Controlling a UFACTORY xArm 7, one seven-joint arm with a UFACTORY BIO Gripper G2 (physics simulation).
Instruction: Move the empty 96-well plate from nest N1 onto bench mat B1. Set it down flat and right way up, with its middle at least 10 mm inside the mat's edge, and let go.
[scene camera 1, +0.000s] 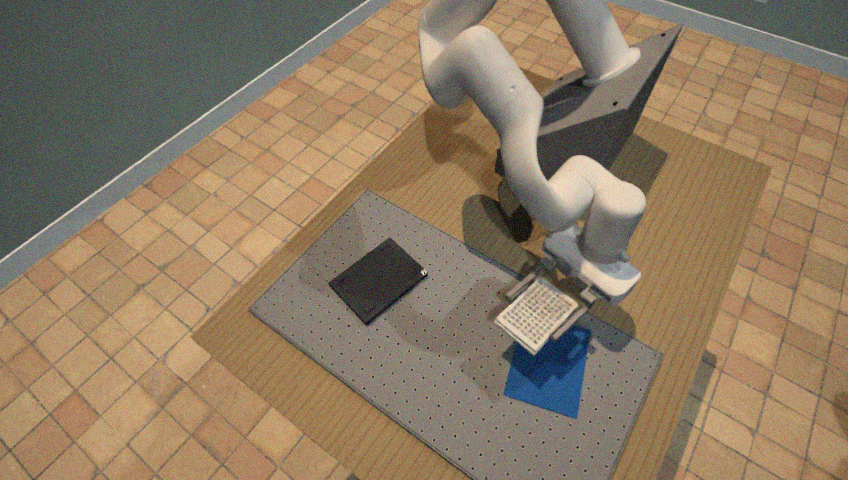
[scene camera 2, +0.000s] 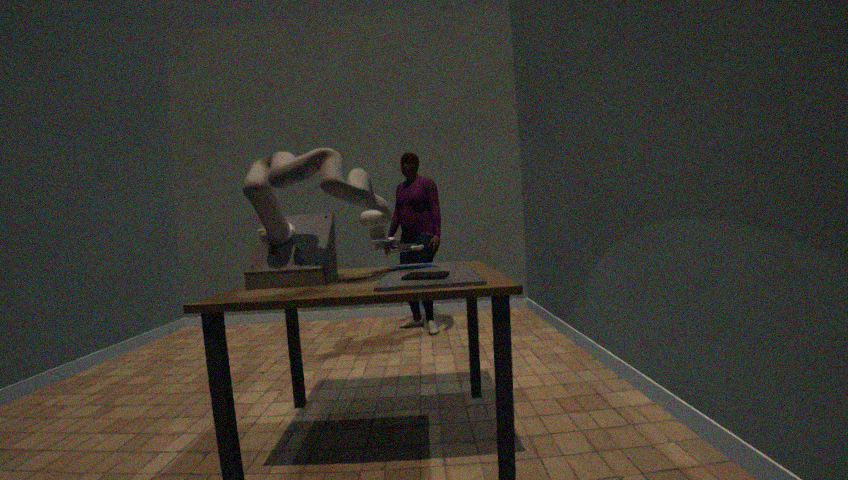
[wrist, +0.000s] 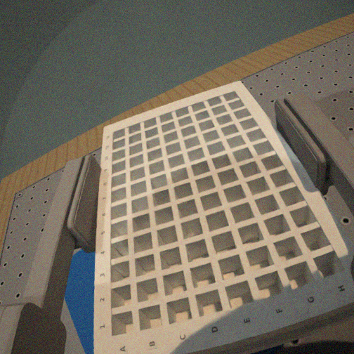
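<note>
My gripper is shut on the cream 96-well plate, with one finger along each long side. The plate is held in the air, right way up and roughly level, and its wells look empty. The blue bench mat B1 lies below; in scene camera 1 the plate overlaps the mat's upper left part, and a shadow falls on the mat. The mat is a thin blue strip in scene camera 2. The black nest N1 holds no plate.
The grey perforated board carries the nest and mat, on a wooden table. The arm's dark grey wedge base stands behind. A person in purple stands beyond the table.
</note>
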